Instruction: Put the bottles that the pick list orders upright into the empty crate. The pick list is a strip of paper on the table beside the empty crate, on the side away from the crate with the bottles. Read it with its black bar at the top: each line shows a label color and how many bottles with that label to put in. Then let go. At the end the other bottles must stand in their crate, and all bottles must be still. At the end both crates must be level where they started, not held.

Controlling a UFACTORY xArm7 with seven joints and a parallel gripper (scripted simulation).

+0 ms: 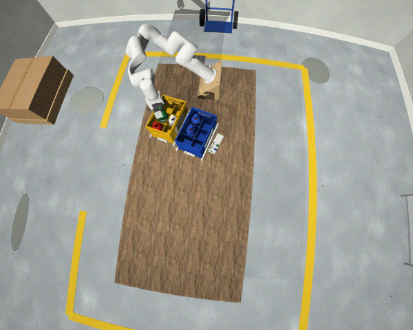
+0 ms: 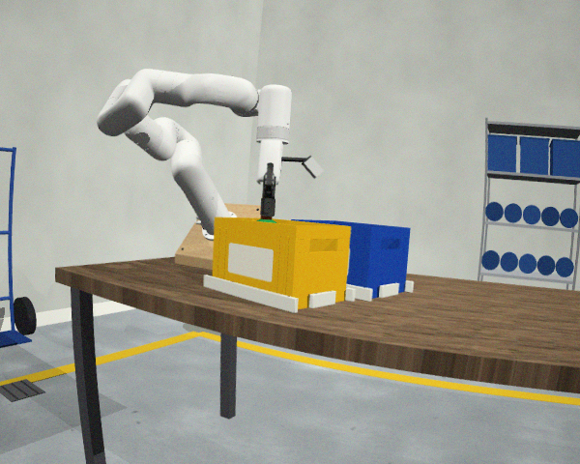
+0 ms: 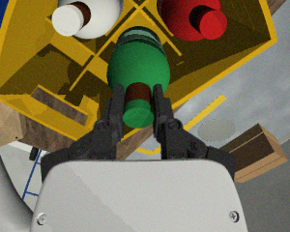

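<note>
Right now the green-label bottle is 7 cm below my hand. Round my hand: white-label bottle 3 cm ahead, 9 cm to the left, 12 cm below; red-label bottle 9 cm ahead, 3 cm to the right, 12 cm below; yellow crate 1 cm ahead, 4 cm to the left, 12 cm below.
</note>
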